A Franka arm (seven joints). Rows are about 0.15 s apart.
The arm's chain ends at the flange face. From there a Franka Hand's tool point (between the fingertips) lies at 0.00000 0.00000 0.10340 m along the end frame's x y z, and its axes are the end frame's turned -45 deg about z.
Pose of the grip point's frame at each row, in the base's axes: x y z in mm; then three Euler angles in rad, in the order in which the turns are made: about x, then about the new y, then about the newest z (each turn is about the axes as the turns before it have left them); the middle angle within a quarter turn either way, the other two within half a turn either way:
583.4 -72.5 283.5 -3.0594 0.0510 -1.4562
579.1 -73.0 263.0 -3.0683 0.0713 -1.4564
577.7 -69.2 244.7 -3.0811 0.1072 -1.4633
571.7 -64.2 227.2 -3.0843 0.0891 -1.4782
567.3 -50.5 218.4 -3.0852 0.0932 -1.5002
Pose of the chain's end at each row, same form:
578.1 -81.0 386.4 -3.0594 0.0510 -0.6708
571.7 -80.6 365.9 -3.0683 0.0713 -0.6710
566.6 -75.4 347.3 -3.0811 0.1072 -0.6779
562.5 -70.1 330.0 -3.0843 0.0891 -0.6928
557.7 -56.3 321.2 -3.0852 0.0932 -0.7148

